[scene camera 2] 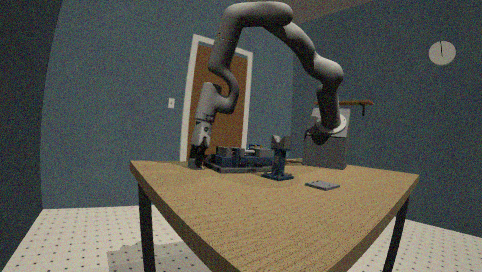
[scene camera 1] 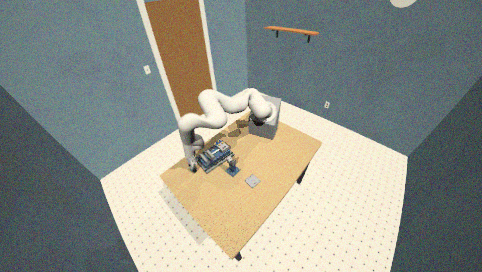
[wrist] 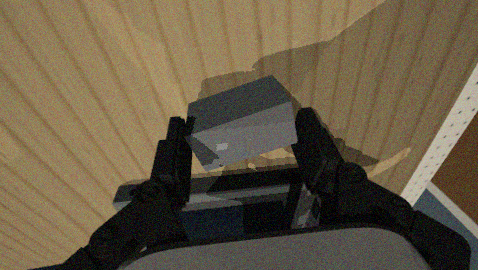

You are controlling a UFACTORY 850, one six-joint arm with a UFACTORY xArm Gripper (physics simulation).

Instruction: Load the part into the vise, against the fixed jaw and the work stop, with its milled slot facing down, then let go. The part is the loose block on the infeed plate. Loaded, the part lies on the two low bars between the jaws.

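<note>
The part, a grey block [wrist: 245, 131], is between the two black fingers of my gripper [wrist: 241, 129] [scene camera 1: 193, 168] [scene camera 2: 199, 161] in the wrist view, with a finger against each end. My gripper is shut on it, low at the table beside the vise's end. The block looks tilted to the fingers; its milled slot cannot be made out. The blue and grey vise [scene camera 1: 215, 156] [scene camera 2: 245, 160] stands close beside the gripper, and part of it shows under the palm in the wrist view [wrist: 215, 223]. The two low bars cannot be made out.
A blue stand with a grey notched head [scene camera 1: 232, 170] [scene camera 2: 278, 160] is in front of the vise. A flat grey plate [scene camera 1: 252, 181] [scene camera 2: 322, 185] lies further out on the wooden table [scene camera 1: 225, 215] [scene camera 2: 240, 210]. The arm's grey pedestal [scene camera 1: 265, 131] [scene camera 2: 325, 152] is at the far end.
</note>
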